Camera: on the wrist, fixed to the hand. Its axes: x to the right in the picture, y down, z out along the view.
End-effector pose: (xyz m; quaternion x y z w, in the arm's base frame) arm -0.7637 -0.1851 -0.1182 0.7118 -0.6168 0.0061 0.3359
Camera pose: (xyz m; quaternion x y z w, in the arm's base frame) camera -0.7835 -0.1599 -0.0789 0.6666 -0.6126 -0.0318 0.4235
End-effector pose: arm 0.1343 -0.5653 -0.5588 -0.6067 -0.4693 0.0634 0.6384
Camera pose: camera 0.1695 -0.5875 -0.5877 -0.6750 -0.4477 0.0056 0.5864
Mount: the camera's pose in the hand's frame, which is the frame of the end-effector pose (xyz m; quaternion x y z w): -0.0101 0.0356 -0.0346 -0.1009 0.0288 0.0116 0.9944
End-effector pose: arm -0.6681 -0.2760 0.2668 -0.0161 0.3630 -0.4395 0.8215
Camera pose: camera -0.6675 -0.2366 0.2349 -0.0820 0.4292 -0.3913 0.8099
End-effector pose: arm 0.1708 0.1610 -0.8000 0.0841 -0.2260 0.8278 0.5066
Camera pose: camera 0.1475 0.1551 -0.8446 0.0061 -0.2946 0.8087 0.5091
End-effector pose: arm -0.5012 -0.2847 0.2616 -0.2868 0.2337 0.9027 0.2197
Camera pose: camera -0.4983 -0.3346 0.2533 -0.3307 0.1510 0.9155 0.1723
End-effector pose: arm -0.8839 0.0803 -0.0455 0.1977 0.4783 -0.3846 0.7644
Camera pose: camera -0.8788 0.1298 -0.0550 0.1361 0.5341 -0.3196 0.7707
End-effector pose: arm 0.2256 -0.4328 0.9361 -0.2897 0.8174 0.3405 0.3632
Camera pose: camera 0.1920 -0.4357 0.9739 -0.3251 0.7923 0.4170 0.3045
